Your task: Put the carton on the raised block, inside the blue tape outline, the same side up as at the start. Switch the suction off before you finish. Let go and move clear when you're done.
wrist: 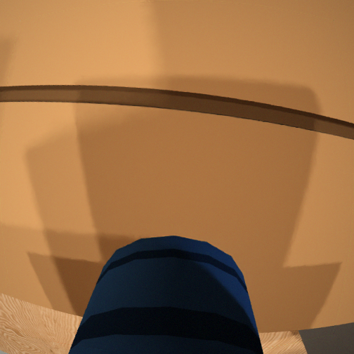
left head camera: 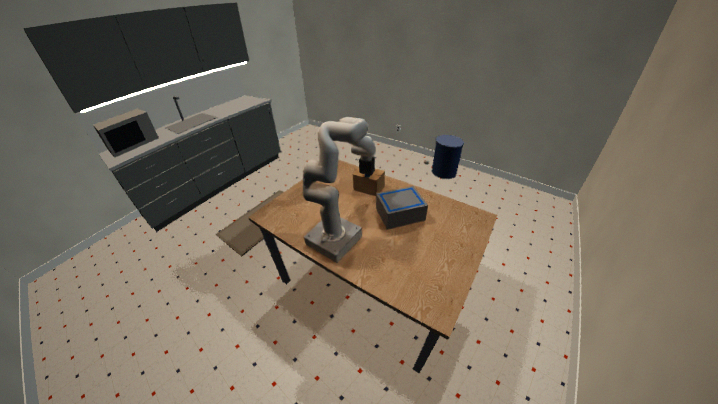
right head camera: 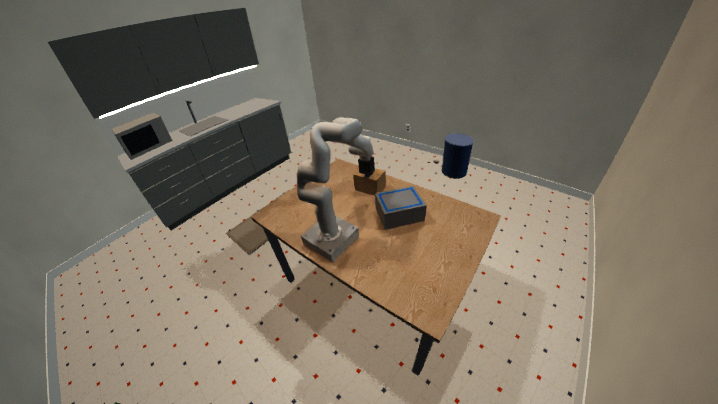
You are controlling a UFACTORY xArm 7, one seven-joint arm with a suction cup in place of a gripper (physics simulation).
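Places are measured from the arm's base along level axes (x up, y right, z ahead), in centimetres.
Where they show: hand, tool point: [left head camera: 367, 177] [right head camera: 367, 177]; arm's base, link origin: [left head camera: 333, 233] [right head camera: 330, 233].
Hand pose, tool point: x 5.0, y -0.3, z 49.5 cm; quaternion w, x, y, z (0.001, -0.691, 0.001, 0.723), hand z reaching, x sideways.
Observation:
Things, the pixels of their top centre, and the offset from my tool point. "*": a spot on its surface instead. Level surfaces: height alone.
- brown carton, top centre: [right head camera: 369, 172] [left head camera: 368, 172] dx +1.3, dy -0.7, dz +4.3 cm
- grey raised block, top centre: [right head camera: 400, 198] [left head camera: 401, 199] dx +0.2, dy +27.4, dz -14.3 cm
- blue tape outline, surface spot: [right head camera: 400, 208] [left head camera: 402, 208] * dx +0.1, dy +30.5, dz -22.2 cm
- wooden table, surface height: dx -11.9 cm
The brown carton [left head camera: 365, 183] [right head camera: 366, 183] stands upright at the back of the table, left of the raised block. It looks to be at table level; a small gap beneath it could not be told. My suction gripper [left head camera: 367, 173] [right head camera: 368, 174] is on its top face. In the wrist view the blue cup [wrist: 173, 290] rests against the carton's top [wrist: 200, 175], which has a darker band across it. The grey raised block [left head camera: 405, 217] [right head camera: 404, 217] stands close to the right of the carton. The blue tape outline [left head camera: 401, 208] [right head camera: 400, 208] on its top holds nothing.
The wooden table [left head camera: 441, 251] [right head camera: 441, 251] carries the arm's grey base [left head camera: 326, 246] [right head camera: 323, 244] at its near left side. A blue bin [left head camera: 446, 158] [right head camera: 456, 156] stands on the floor beyond the table. A counter with a microwave [left head camera: 125, 135] [right head camera: 141, 139] is at the left wall.

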